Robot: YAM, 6 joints.
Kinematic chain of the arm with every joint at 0, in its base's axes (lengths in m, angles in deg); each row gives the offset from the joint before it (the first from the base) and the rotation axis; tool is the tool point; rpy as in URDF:
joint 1: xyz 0 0 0.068 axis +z
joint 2: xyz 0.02 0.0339 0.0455 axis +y
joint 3: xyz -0.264 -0.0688 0 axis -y
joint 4: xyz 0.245 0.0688 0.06 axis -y
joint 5: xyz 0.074 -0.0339 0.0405 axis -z
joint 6: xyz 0.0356 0 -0.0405 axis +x
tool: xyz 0 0 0 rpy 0 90 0
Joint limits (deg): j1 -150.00..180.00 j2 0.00..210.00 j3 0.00..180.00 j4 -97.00..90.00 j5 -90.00..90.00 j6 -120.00..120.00
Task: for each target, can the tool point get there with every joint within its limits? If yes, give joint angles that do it. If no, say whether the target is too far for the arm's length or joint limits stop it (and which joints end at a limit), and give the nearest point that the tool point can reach.
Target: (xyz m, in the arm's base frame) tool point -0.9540 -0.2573 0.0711
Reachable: no: too far | nearest point -0.5844 -0.1576 0.0929 | short by 0.383 m
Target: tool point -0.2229 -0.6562 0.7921
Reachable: no: too far | nearest point -0.1482 -0.4362 0.5579 | short by 0.330 m
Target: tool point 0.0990 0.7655 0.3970
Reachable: no: too far | nearest point 0.0777 0.6006 0.3343 | short by 0.178 m
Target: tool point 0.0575 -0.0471 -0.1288
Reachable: yes | joints -66.75 177.02 32.60 14.92 -73.89 -100.42
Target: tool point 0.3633 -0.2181 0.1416
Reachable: yes | joints -35.50 135.25 104.11 -76.24 -69.61 -51.59
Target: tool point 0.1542 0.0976 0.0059
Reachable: yes | joints 21.68 121.63 16.08 35.25 -71.56 -73.86
